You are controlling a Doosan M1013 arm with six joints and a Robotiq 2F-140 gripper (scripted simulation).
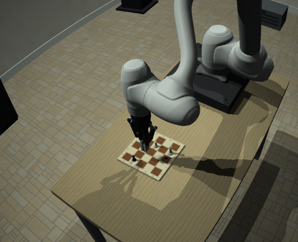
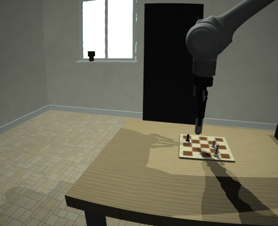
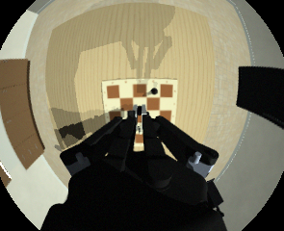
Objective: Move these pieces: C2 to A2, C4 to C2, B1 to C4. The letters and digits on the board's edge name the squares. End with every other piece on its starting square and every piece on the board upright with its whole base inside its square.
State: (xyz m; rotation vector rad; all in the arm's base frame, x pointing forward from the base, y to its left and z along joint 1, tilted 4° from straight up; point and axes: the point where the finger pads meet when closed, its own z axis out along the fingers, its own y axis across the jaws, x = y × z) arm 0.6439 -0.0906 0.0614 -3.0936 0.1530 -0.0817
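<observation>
Right now my hand is 40 mm past the small chessboard and 100 mm above it. The rest, counted from my hand: tall white piece (70 mm behind, 80 mm to the left, 70 mm below); small white piece (80 mm behind, 10 mm to the left, 80 mm below).
</observation>
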